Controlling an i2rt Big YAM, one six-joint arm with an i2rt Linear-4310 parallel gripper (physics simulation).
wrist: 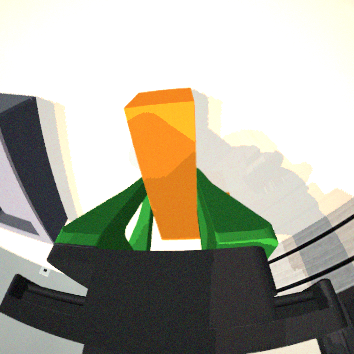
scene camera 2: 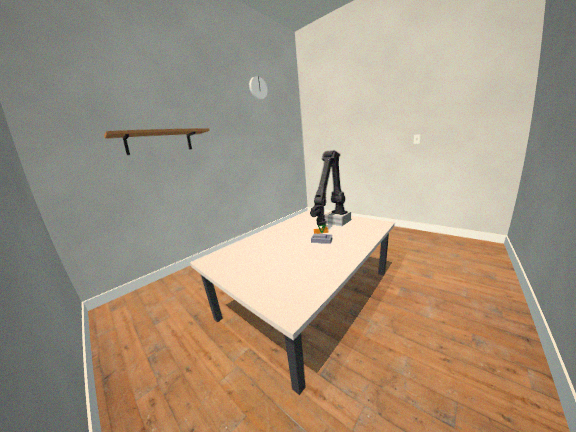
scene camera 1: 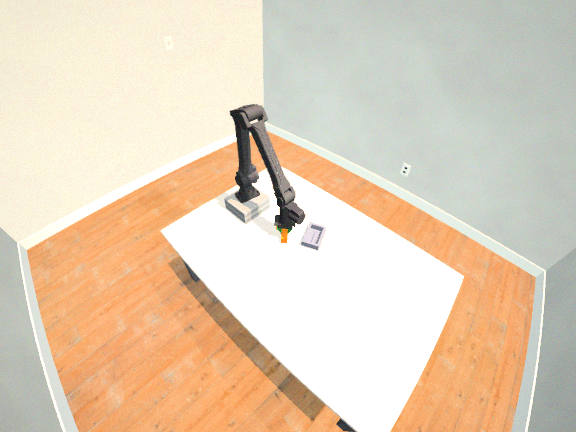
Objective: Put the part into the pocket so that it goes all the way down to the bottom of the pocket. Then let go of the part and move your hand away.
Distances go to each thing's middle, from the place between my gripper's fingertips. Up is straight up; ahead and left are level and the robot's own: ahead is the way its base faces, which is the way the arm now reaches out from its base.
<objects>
The orange L-shaped block (wrist: pixel 161 122) lies 10 mm to the right of my hand, 10 mm behind it and 10 mm above it.
</objects>
